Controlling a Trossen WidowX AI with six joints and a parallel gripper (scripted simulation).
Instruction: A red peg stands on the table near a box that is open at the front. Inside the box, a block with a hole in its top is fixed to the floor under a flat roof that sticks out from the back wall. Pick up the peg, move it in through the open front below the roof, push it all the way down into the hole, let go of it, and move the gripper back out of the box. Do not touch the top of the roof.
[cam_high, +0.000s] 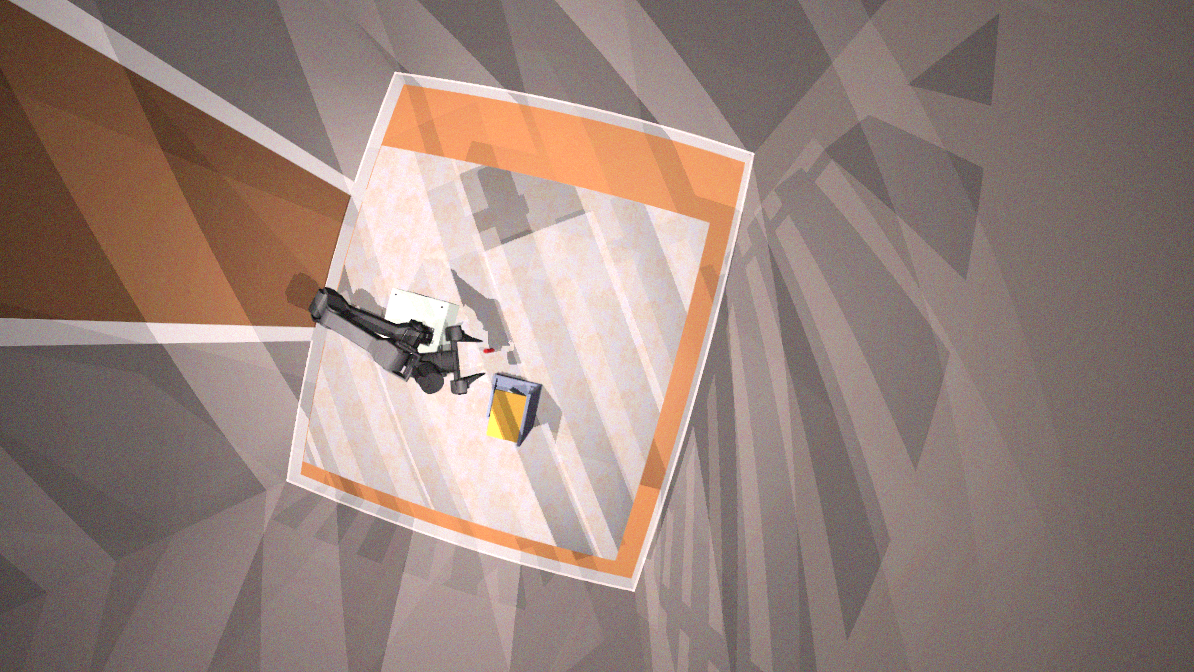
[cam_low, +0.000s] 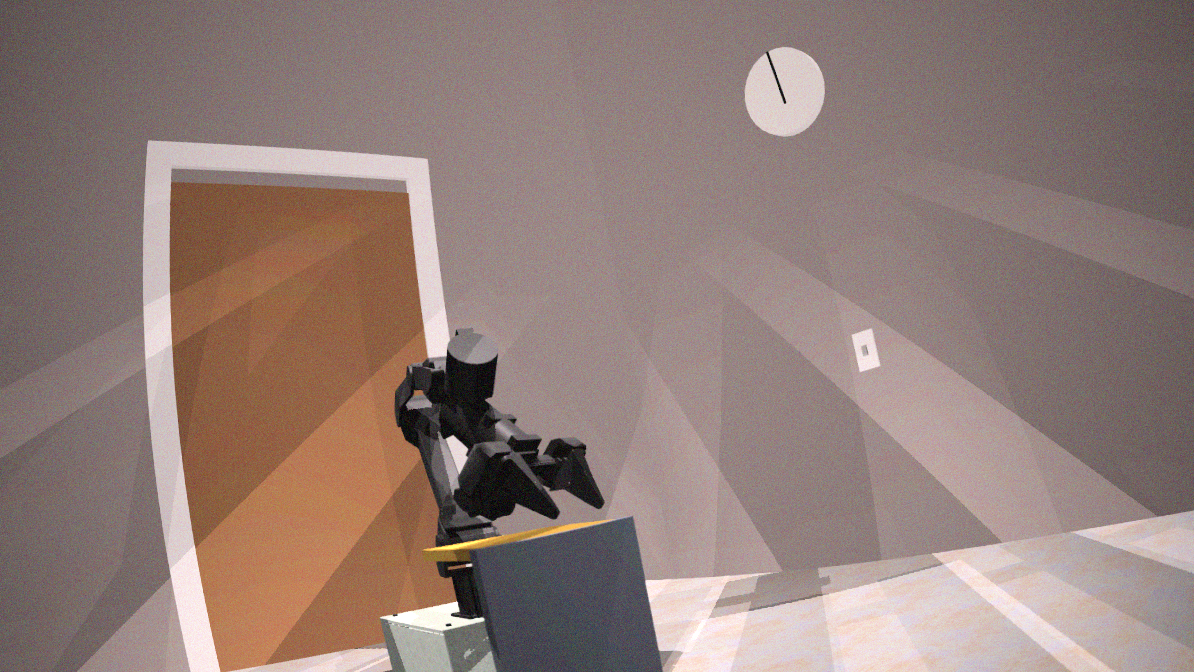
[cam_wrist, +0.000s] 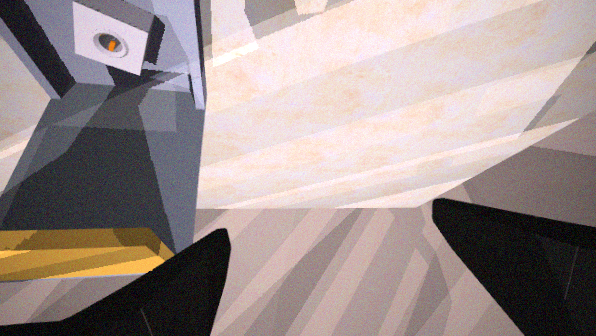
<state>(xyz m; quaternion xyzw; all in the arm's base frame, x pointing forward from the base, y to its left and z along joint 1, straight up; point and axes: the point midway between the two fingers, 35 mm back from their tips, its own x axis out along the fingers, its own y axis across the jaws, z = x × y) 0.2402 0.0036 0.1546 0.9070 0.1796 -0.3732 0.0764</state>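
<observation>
Right now my gripper tip is 4 cm past the red peg and 19 cm above it. Also, from my gripper tip: orange roof (11 cm ahead, 15 cm to the right, 1 cm below).
</observation>
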